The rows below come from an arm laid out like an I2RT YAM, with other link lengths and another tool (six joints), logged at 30 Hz.
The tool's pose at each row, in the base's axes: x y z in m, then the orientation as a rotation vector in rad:
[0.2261, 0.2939, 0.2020, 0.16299, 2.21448, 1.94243]
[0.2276, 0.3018, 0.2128, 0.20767, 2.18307, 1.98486]
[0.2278, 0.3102, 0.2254, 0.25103, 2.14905, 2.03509]
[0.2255, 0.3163, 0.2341, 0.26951, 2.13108, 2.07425]
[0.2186, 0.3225, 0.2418, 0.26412, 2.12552, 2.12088]
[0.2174, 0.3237, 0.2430, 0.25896, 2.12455, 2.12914]
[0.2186, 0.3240, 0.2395, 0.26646, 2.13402, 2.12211]
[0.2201, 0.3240, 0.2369, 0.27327, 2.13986, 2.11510]
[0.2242, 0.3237, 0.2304, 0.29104, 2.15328, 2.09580]
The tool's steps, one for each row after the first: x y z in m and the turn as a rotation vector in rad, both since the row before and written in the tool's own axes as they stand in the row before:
[-0.0006, 0.0117, 0.0067, -0.03194, -0.01481, 0.03107]
[0.0012, 0.0134, 0.0071, -0.03652, -0.01048, 0.03398]
[0.0036, 0.0090, 0.0049, -0.02473, 0.00348, 0.02230]
[0.0083, 0.0077, 0.0042, -0.02239, 0.02404, 0.01876]
[0.0015, 0.0012, 0.0009, -0.00412, 0.00600, 0.00116]
[-0.0012, -0.0035, 0.0005, 0.00817, -0.00189, 0.00427]
[-0.0016, -0.0025, 0.0003, 0.00623, -0.00345, 0.00244]
[-0.0043, -0.0063, 0.0007, 0.01574, -0.01036, 0.00522]

